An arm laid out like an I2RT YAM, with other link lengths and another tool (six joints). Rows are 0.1 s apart.
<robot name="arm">
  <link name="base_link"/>
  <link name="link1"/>
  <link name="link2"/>
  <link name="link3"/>
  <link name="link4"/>
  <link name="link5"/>
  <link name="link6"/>
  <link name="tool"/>
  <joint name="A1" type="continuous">
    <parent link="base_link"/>
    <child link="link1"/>
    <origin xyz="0 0 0.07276"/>
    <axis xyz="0 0 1"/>
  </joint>
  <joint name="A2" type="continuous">
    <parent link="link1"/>
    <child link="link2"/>
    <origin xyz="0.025 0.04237 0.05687"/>
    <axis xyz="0 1 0"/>
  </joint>
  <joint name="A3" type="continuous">
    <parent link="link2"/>
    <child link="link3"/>
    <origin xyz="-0.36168 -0.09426 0"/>
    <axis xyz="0 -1 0"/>
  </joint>
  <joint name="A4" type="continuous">
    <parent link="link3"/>
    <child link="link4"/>
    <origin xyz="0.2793 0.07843 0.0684"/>
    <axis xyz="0 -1 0"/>
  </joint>
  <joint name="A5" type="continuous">
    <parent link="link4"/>
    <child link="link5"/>
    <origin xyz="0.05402 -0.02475 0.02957"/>
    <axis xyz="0 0 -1"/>
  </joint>
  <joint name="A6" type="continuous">
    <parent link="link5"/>
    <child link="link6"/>
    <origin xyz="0.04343 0 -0.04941"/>
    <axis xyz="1 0 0"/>
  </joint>
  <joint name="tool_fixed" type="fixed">
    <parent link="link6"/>
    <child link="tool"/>
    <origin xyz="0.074 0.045 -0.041" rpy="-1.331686 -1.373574 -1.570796"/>
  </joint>
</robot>
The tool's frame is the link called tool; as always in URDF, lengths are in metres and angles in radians. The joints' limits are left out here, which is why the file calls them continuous.
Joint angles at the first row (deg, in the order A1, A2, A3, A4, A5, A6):
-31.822, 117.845, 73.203, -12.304, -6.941, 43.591
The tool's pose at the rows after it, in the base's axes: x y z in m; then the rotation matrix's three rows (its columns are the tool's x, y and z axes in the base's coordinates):
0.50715, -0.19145, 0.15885; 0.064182, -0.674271, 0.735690; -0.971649, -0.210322, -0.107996; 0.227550, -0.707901, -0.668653
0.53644, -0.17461, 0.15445; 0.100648, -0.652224, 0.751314; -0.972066, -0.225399, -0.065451; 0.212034, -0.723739, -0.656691
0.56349, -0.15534, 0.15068; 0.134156, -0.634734, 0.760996; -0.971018, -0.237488, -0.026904; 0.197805, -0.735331, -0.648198
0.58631, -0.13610, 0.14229; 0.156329, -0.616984, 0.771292; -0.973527, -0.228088, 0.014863; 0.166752, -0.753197, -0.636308
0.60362, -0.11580, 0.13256; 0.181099, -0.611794, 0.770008; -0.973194, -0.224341, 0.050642; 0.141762, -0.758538, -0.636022
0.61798, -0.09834, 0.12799; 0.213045, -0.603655, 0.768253; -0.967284, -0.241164, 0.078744; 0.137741, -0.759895, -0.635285
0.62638, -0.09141, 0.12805; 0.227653, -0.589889, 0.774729; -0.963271, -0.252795, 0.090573; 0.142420, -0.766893, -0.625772
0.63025, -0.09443, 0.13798; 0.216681, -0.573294, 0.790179; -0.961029, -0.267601, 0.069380; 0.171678, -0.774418, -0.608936
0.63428, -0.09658, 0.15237; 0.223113, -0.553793, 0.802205; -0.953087, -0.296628, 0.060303; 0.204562, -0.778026, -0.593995
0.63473, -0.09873, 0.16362; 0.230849, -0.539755, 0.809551; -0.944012, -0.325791, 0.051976; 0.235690, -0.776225, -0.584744
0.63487, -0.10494, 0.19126; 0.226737, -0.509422, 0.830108; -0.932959, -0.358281, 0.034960; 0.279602, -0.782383, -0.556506
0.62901, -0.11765, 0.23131; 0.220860, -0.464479, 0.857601; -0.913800, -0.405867, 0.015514; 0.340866, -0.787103, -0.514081
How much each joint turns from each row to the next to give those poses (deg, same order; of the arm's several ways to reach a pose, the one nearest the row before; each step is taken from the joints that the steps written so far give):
2.899, 2.469, 4.393, -0.528, -0.703, 0.877
2.812, 3.339, 4.306, -0.348, -0.881, 1.143
2.813, 3.077, 4.307, -0.792, -0.525, 1.230
2.375, 3.077, 3.170, 0.345, -1.230, 2.020
2.285, 2.638, 2.636, -0.257, -0.618, 1.499
1.930, 2.023, 2.893, -0.878, -0.174, 0.177
0.797, 0.970, 1.677, -0.002, -0.178, -0.088
0.003, -0.611, 0.706, 0.350, 1.050, -0.261
0.000, -0.616, 1.753, -0.964, 0.618, -1.315
-0.087, -0.790, 0.885, -0.704, 0.615, -1.491
-0.440, -1.931, 1.667, -1.226, 0.616, -1.585
-1.227, -3.073, 1.847, -1.579, 0.176, -2.809

